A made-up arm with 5 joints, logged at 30 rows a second.
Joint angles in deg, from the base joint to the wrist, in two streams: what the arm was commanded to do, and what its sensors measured. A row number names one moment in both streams.
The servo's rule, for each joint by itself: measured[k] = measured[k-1] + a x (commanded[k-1-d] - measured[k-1]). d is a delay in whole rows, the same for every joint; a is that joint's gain. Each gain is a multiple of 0.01, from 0.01 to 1. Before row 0 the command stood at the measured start. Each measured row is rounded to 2 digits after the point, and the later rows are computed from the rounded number. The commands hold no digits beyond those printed.
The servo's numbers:
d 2
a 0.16 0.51 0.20 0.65 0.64
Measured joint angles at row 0:
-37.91 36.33 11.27 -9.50 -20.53
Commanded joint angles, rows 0 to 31:
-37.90 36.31 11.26 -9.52 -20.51
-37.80 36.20 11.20 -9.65 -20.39
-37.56 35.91 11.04 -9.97 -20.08
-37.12 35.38 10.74 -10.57 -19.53
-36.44 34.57 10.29 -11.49 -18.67
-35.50 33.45 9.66 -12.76 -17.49
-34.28 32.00 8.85 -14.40 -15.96
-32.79 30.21 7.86 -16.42 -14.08
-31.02 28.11 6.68 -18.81 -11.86
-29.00 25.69 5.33 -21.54 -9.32
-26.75 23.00 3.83 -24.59 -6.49
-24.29 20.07 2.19 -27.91 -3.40
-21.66 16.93 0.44 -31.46 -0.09
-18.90 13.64 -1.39 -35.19 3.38
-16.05 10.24 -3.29 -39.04 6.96
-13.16 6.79 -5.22 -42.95 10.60
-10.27 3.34 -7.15 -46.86 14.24
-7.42 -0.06 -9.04 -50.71 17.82
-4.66 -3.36 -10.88 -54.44 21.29
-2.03 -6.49 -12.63 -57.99 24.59
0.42 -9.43 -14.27 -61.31 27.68
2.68 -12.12 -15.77 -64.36 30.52
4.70 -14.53 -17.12 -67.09 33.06
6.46 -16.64 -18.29 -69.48 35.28
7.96 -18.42 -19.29 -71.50 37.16
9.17 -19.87 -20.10 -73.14 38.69
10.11 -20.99 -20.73 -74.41 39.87
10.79 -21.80 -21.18 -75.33 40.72
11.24 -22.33 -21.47 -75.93 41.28
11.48 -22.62 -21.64 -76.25 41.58
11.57 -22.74 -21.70 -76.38 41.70
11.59 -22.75 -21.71 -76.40 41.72
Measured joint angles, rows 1 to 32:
-37.91 36.33 11.27 -9.50 -20.53
-37.91 36.33 11.27 -9.50 -20.53
-37.91 36.32 11.27 -9.51 -20.52
-37.89 36.26 11.26 -9.60 -20.44
-37.84 36.08 11.22 -9.84 -20.21
-37.72 35.72 11.12 -10.31 -19.77
-37.52 35.13 10.95 -11.08 -19.07
-37.20 34.27 10.69 -12.17 -18.06
-36.73 33.11 10.32 -13.62 -16.72
-36.10 31.63 9.83 -15.44 -15.03
-35.29 29.83 9.20 -17.63 -13.00
-34.28 27.72 8.43 -20.17 -10.64
-33.08 25.31 7.51 -23.04 -7.98
-31.67 22.64 6.45 -26.21 -5.05
-30.07 19.73 5.25 -29.62 -1.88
-28.28 16.62 3.92 -33.24 1.49
-26.32 13.37 2.48 -37.01 4.99
-24.21 10.01 0.94 -40.87 8.58
-21.98 6.61 -0.68 -44.76 12.20
-19.65 3.21 -2.35 -48.63 15.80
-17.25 -0.14 -4.06 -52.41 19.31
-14.81 -3.38 -5.77 -56.04 22.69
-12.37 -6.47 -7.47 -59.47 25.88
-9.96 -9.35 -9.13 -62.65 28.85
-7.61 -11.99 -10.73 -65.54 31.54
-5.36 -14.36 -12.24 -68.10 33.93
-3.23 -16.43 -13.65 -70.31 36.00
-1.25 -18.18 -14.94 -72.15 37.72
0.57 -19.61 -16.10 -73.62 39.10
2.21 -20.73 -17.12 -74.73 40.14
3.65 -21.55 -17.99 -75.51 40.87
4.90 -22.10 -18.72 -75.99 41.32

